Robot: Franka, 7 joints.
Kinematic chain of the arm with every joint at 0, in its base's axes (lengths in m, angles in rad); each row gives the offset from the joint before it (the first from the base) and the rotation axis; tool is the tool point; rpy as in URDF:
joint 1: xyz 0 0 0.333 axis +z
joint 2: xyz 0 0 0 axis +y
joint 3: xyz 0 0 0.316 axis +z
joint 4: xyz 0.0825 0 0 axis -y
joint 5: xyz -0.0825 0 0.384 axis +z
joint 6: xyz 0 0 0 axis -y
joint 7: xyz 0.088 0 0 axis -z
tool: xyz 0 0 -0.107 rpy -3.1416 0 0
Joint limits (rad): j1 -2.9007..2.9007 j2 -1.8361..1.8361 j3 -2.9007..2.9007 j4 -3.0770..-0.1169 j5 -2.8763..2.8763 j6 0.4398..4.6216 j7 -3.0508..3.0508
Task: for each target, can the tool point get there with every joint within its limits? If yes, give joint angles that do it. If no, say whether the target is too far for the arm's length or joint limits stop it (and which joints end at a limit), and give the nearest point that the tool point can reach.
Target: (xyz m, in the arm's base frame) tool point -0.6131 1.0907 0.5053
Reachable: no: too far | nearest point -0.4164 0.7408 0.4500 | short by 0.405 m
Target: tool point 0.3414 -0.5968 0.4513
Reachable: yes | joints -1.6454 1.4728 2.0448 -0.8690 2.0850 3.9831 0.1834
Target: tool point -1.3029 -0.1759 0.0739
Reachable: no: too far | nearest point -0.8341 -0.1126 0.1671 | short by 0.482 m
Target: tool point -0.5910 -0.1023 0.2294
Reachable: yes | joints 0.9215 -0.6320 2.4173 -1.9492 -0.8298 2.1445 1.5126
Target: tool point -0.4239 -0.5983 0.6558
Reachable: yes | joints 1.3196 -0.8225 2.2864 -0.5536 0.0139 1.6956 2.2475
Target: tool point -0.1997 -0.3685 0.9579
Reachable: yes | joints 1.6431 -0.0616 2.1988 -1.0485 2.0362 1.0791 -1.4094
